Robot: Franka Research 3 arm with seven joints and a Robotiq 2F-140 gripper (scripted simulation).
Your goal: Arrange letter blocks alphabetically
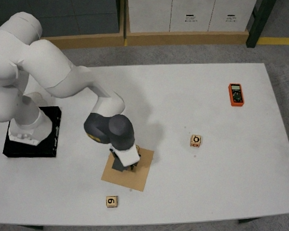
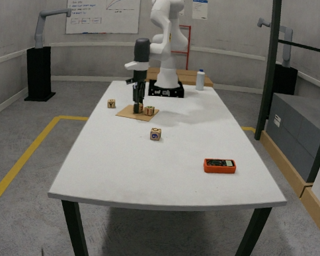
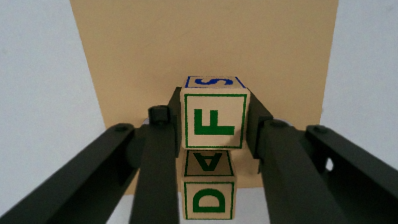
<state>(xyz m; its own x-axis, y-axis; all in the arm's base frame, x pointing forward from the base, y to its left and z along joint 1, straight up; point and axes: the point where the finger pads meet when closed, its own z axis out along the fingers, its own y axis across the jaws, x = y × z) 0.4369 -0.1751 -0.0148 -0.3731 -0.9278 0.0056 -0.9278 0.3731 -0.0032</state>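
Now: hand 40 mm above the tan mat. From my hand the other things lie so: orange multimeter: 580 mm ahead, 370 mm to the left, 20 mm below; block: 30 mm ahead, 70 mm to the left, 10 mm below; white bottle: 630 mm behind, 450 mm to the left, 40 mm above.
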